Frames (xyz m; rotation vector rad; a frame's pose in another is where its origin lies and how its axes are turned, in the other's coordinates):
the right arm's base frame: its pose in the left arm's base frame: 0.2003 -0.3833 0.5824 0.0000 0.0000 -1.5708
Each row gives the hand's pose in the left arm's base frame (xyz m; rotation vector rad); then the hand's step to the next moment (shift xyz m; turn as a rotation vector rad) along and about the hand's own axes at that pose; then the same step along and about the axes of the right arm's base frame.
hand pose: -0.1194 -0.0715 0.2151 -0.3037 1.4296 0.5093
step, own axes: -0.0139 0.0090 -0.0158 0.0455 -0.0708 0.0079
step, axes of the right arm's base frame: 0.0022 -0.0190 0.0126 0.0498 0.0454 -0.0510
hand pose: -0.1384 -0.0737 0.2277 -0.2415 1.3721 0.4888
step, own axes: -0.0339 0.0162 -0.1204 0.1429 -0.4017 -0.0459
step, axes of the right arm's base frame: 0.0455 -0.1171 0.0116 0.3449 0.1644 -0.1946
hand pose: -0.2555 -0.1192 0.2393 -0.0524 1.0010 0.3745
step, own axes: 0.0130 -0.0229 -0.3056 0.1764 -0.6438 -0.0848
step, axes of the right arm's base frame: 0.0829 -0.2342 -0.1799 0.5701 0.2291 -0.2744
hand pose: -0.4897 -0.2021 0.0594 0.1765 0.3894 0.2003
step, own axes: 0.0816 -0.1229 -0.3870 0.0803 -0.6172 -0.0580
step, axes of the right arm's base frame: 0.0491 -0.0584 -0.4071 0.5698 0.1482 -0.2101
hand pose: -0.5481 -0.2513 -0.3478 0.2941 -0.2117 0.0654
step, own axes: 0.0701 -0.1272 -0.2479 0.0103 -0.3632 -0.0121
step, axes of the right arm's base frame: 0.0462 0.1294 -0.2523 0.3430 0.0468 -0.1110
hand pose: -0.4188 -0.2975 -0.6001 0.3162 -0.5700 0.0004
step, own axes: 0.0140 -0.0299 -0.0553 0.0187 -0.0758 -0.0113
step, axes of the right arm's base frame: 0.0134 0.0437 -0.0453 0.0704 0.0284 -0.0214
